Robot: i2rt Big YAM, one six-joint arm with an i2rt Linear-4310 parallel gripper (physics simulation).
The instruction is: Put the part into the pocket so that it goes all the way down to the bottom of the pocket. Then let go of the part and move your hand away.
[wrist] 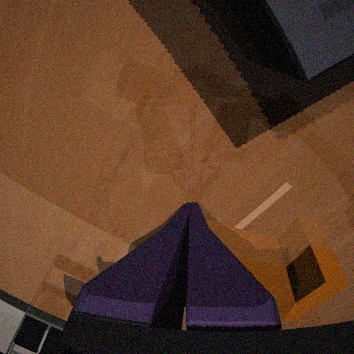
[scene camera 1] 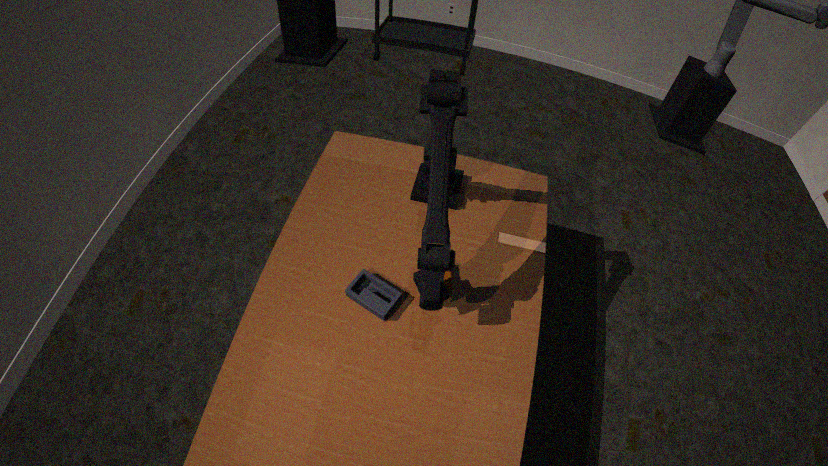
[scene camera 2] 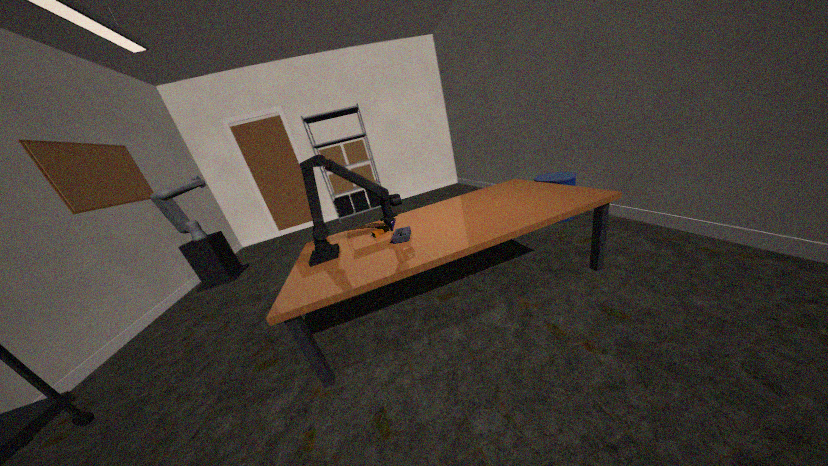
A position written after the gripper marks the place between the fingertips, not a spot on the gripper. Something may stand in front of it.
Note:
The gripper (wrist: 191, 210) is shut, holding nothing. Also in view: an orange L-shaped block (wrist: 312, 277). Further things: a dark blue pocket fixture (scene camera 1: 378, 297).
The dark blue pocket fixture also shows in the wrist view (wrist: 303, 46).

